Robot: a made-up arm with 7 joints. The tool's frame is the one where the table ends. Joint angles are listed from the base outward.
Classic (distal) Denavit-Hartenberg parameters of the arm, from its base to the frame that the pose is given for. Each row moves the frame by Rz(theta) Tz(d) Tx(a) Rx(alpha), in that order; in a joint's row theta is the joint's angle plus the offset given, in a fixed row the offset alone. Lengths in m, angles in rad.
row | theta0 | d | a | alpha
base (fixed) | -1.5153 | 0 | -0.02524 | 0
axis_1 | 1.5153 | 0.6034 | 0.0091 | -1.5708
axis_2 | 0 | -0.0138 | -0.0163 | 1.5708
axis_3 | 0 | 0.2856 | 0.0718 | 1.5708
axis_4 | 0 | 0.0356 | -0.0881 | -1.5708
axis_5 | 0 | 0.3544 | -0.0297 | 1.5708
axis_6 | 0 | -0.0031 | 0.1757 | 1.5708
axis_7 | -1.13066 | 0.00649 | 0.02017 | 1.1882
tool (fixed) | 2.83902 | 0.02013 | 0 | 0
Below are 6 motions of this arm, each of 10 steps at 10 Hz.
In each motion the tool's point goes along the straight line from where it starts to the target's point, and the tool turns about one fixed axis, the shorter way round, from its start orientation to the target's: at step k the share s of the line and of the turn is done. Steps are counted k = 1, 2, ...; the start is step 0. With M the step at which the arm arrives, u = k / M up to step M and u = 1 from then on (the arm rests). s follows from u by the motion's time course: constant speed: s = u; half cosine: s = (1 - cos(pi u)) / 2; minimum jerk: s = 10 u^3 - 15 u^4 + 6 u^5.
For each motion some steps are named. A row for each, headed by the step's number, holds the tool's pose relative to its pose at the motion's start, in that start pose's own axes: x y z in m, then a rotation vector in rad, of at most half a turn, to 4 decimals.
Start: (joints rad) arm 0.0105 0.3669 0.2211 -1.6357 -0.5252 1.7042 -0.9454
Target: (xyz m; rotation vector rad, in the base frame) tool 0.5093 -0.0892 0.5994 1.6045 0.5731 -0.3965
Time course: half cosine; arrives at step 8
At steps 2, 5, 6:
2: 0.0062 -0.0244 0.0374 -0.0109 0.1126 -0.0716
5: 0.0293 -0.1151 0.1764 -0.0513 0.5317 -0.3378
6: 0.0362 -0.1422 0.2177 -0.0633 0.6565 -0.4171

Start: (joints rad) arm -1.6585 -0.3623 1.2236 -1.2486 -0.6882 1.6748 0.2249
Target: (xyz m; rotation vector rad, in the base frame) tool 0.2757 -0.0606 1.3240 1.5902 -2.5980 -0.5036
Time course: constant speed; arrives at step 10
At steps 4, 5, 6, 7, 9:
4: 0.1080 0.0218 -0.0269 -0.0334 -0.1140 -0.2630
5: 0.1350 0.0272 -0.0337 -0.0417 -0.1425 -0.3287
6: 0.1620 0.0326 -0.0404 -0.0501 -0.1710 -0.3945
7: 0.1890 0.0381 -0.0471 -0.0584 -0.1994 -0.4602
9: 0.2430 0.0489 -0.0606 -0.0751 -0.2564 -0.5917

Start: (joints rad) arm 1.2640 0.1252 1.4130 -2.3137 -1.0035 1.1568 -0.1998
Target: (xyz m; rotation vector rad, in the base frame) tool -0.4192 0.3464 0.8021 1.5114 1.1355 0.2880
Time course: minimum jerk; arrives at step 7
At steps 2, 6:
2: 0.0275 0.0209 0.0104 0.1323 -0.0479 -0.1620
6: 0.1856 0.1410 0.0705 0.8932 -0.3231 -1.0937

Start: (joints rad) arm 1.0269 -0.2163 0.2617 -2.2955 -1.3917 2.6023 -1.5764
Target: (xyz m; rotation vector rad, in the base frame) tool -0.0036 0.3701 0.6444 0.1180 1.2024 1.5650
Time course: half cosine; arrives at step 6
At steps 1, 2, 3, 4, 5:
1: -0.0065 -0.0045 -0.0085 0.0028 0.0265 -0.0215
2: -0.0243 -0.0169 -0.0318 0.0105 0.0990 -0.0801
3: -0.0486 -0.0338 -0.0636 0.0210 0.1979 -0.1603
4: -0.0729 -0.0507 -0.0954 0.0315 0.2969 -0.2404
5: -0.0907 -0.0631 -0.1187 0.0392 0.3694 -0.2991

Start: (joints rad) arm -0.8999 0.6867 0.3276 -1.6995 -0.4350 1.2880 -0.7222
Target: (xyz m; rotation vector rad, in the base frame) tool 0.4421 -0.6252 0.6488 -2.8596 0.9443 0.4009
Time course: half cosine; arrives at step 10
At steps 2, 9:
2: 0.0175 0.0224 0.0111 0.1472 0.1262 -0.0493
9: 0.1786 0.2292 0.1135 1.5036 1.2894 -0.5041

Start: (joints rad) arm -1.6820 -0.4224 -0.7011 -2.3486 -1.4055 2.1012 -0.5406
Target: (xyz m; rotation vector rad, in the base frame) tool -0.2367 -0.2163 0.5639 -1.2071 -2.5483 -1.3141
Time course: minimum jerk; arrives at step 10
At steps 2, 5, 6, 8, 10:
2: -0.0113 -0.0061 0.0043 0.0162 -0.0496 0.0048
5: -0.0977 -0.0526 0.0369 0.1401 -0.4280 0.0411
6: -0.1334 -0.0718 0.0504 0.1912 -0.5843 0.0561
8: -0.1841 -0.0992 0.0695 0.2639 -0.8065 0.0774
10: -0.1954 -0.1053 0.0738 0.2801 -0.8561 0.0822

